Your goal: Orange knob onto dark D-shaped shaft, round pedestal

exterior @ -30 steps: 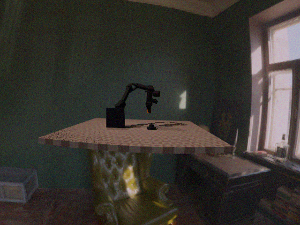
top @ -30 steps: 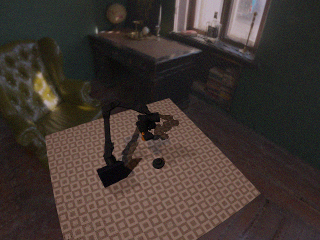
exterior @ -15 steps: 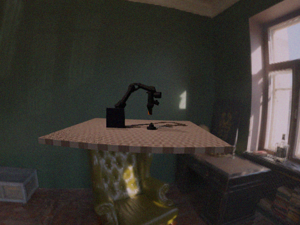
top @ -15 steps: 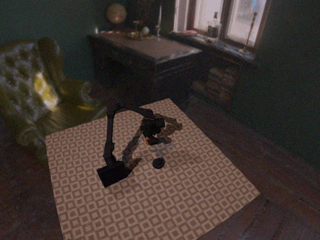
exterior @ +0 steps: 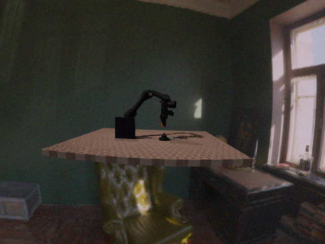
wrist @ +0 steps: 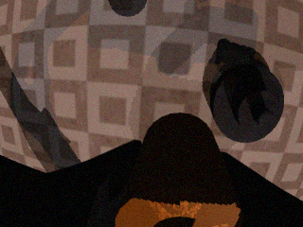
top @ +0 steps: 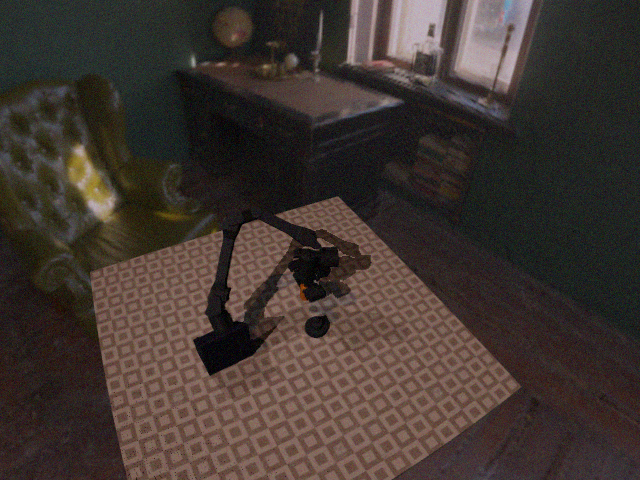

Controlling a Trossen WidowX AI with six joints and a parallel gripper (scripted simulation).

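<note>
Now: the pedestal 9 cm below my gripper tip and 8 cm to the right of it. The rest, counted from my gripper tip: knob 2 cm above.
</note>
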